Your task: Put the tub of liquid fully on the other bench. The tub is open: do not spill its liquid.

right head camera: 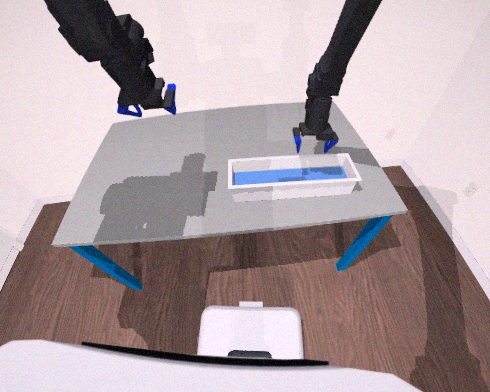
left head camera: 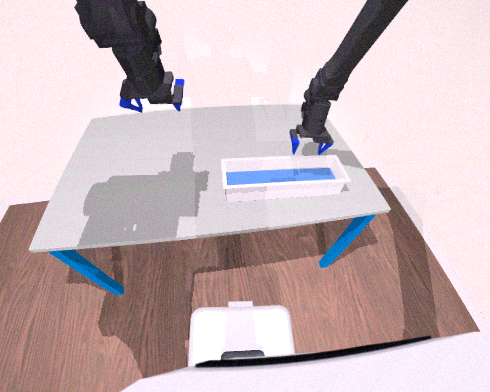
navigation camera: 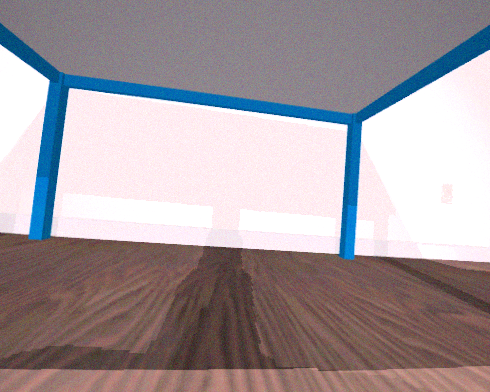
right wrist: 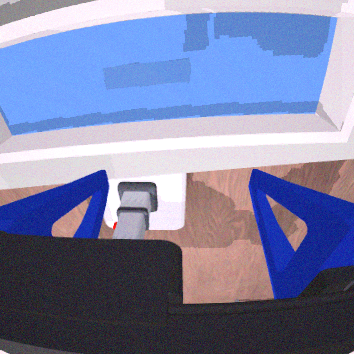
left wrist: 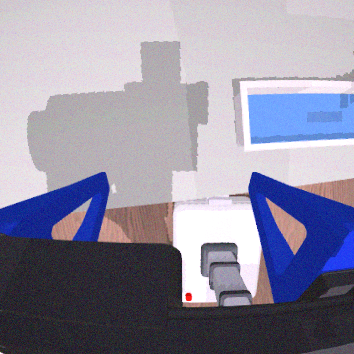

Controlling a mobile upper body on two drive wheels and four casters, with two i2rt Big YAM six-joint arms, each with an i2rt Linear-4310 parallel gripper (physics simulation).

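A long white open tub (left head camera: pixel 287 191) (right head camera: pixel 295 192) with blue liquid stands upright on the right part of a grey bench (left head camera: pixel 135 135) (right head camera: pixel 150 137) with blue legs. The tub also shows in the left wrist view (left wrist: pixel 241 117) and large in the right wrist view (right wrist: pixel 225 142). My left gripper (left head camera: pixel 156 109) (right head camera: pixel 150 114) (left wrist: pixel 178 179) is open and empty, up above the bench's far left part, well apart from the tub. My right gripper (left head camera: pixel 310 151) (right head camera: pixel 314 150) (right wrist: pixel 178 177) is open and empty, above the tub near its far long side in the head views. A second bench does not show.
My white base (left head camera: pixel 240 330) (right head camera: pixel 250 330) (left wrist: pixel 217 225) (right wrist: pixel 172 202) stands on the wooden floor before the bench. Blue bench legs (left head camera: pixel 347 241) (right head camera: pixel 364 243) (navigation camera: pixel 351 190) (navigation camera: pixel 47 160) stand under the top's corners. A pale wall (navigation camera: pixel 200 150) stands behind the bench.
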